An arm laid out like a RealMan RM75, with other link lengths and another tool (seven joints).
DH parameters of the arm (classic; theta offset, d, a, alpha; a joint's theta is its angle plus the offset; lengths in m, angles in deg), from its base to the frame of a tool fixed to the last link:
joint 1: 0 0.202 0 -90
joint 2: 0 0 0 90
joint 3: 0 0.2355 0 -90
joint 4: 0 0 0 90
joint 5: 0 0.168 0 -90
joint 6: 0 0 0 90
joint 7: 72.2 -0.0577 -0.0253 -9
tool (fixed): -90 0.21 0 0
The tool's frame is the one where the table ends.
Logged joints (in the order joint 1, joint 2, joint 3, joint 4, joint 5, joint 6, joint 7), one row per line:
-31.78 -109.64 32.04 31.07 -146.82 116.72 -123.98
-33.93 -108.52 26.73 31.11 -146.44 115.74 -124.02
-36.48 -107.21 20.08 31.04 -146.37 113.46 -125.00
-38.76 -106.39 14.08 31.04 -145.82 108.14 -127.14
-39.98 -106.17 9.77 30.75 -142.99 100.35 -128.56
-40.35 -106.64 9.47 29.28 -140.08 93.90 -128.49
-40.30 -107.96 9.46 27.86 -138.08 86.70 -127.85
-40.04 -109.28 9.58 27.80 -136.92 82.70 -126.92
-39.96 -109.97 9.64 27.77 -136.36 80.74 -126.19
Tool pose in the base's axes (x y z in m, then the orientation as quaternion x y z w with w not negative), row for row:
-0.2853 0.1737 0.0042 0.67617 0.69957 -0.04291 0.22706
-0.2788 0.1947 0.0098 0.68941 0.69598 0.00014 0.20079
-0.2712 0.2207 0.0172 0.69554 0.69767 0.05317 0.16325
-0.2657 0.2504 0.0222 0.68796 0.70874 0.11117 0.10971
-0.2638 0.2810 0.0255 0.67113 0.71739 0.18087 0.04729
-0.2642 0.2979 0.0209 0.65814 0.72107 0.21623 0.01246
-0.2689 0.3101 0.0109 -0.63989 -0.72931 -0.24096 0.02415
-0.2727 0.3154 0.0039 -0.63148 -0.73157 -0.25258 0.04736
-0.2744 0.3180 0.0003 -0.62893 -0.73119 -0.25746 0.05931
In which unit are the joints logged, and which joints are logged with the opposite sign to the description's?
The joints are logged in degrees. Opposite sign: joint 5.
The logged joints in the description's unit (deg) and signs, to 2 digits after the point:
-31.78 -109.64 32.04 31.07 146.82 116.72 -123.98
-33.93 -108.52 26.73 31.11 146.44 115.74 -124.02
-36.48 -107.21 20.08 31.04 146.37 113.46 -125.00
-38.76 -106.39 14.08 31.04 145.82 108.14 -127.14
-39.98 -106.17 9.77 30.75 142.99 100.35 -128.56
-40.35 -106.64 9.47 29.28 140.08 93.90 -128.49
-40.30 -107.96 9.46 27.86 138.08 86.70 -127.85
-40.04 -109.28 9.58 27.80 136.92 82.70 -126.92
-39.96 -109.97 9.64 27.77 136.36 80.74 -126.19

